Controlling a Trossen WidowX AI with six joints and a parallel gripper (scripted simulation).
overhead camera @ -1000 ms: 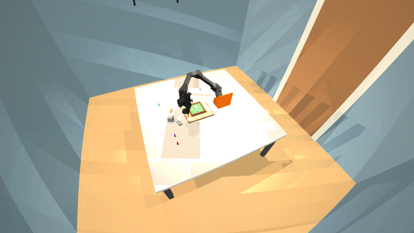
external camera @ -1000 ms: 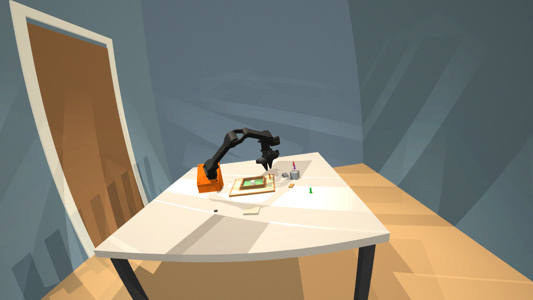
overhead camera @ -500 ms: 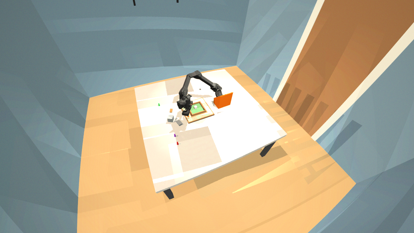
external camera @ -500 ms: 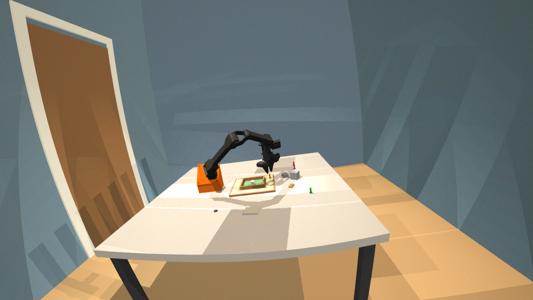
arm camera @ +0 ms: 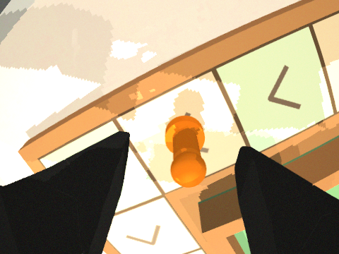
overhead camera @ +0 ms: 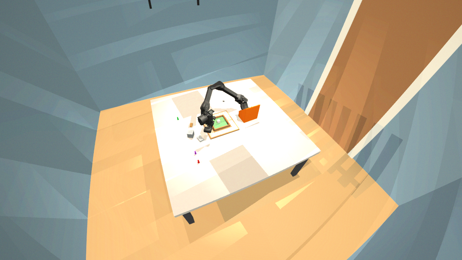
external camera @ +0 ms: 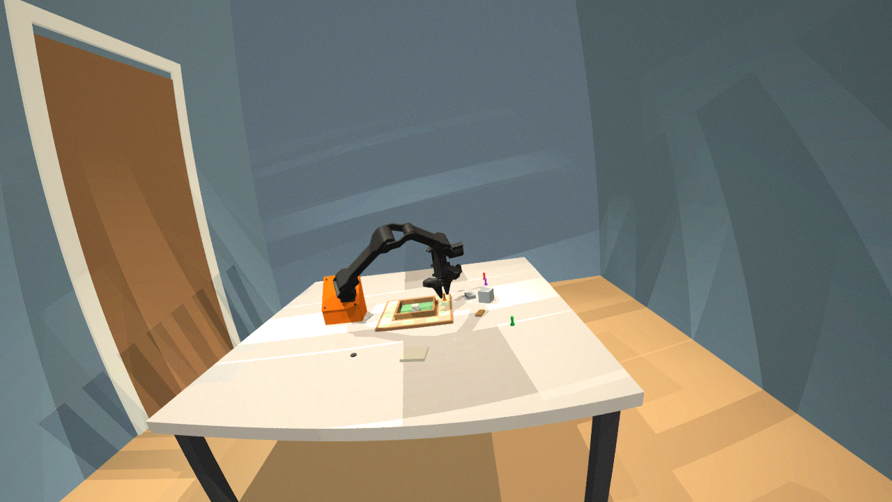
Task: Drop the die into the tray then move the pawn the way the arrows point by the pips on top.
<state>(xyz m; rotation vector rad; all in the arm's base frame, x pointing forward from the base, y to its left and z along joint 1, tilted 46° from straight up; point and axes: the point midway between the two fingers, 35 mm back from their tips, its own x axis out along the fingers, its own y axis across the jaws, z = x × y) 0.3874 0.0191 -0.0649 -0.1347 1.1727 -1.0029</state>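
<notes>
My gripper tip is now right at the orange pawn. Round my gripper tip: green dice tray 12 cm behind, 7 cm to the right, 2 cm below; then grey flat piece 11 cm ahead, 4 cm to the left, 2 cm below; then white die 12 cm behind, 8 cm to the right.
</notes>
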